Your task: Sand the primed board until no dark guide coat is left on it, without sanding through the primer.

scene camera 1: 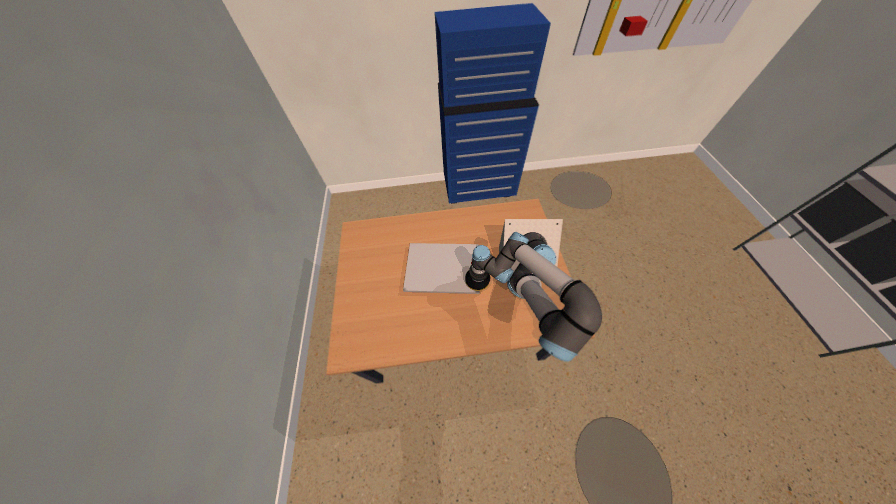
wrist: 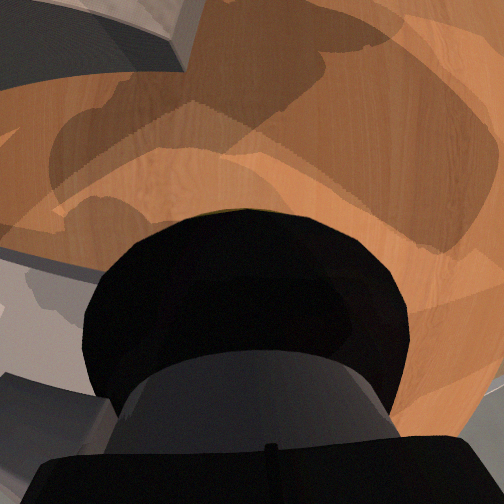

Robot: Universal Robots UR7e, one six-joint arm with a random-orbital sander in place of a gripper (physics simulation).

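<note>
The primed board (scene camera 1: 438, 268) lies flat on the wooden table (scene camera 1: 401, 319), left of the arm's base. In the scene view it looks evenly light grey, and I see no dark guide coat on it. The sander (scene camera 1: 477, 278), fitted in place of a gripper, stands upright at the board's right edge near its front corner. In the wrist view its black round pad (wrist: 245, 300) fills the lower middle. A strip of the grey board (wrist: 35, 325) shows at its left and bare table wood (wrist: 350, 150) lies beyond it. Whether the pad touches the board is hidden.
The arm's base sits on a white plate (scene camera 1: 543, 230) at the table's right side, with the elbow (scene camera 1: 571, 316) overhanging the table's right front. A blue drawer cabinet (scene camera 1: 489, 106) stands behind the table. A metal rack (scene camera 1: 839, 263) stands at the far right.
</note>
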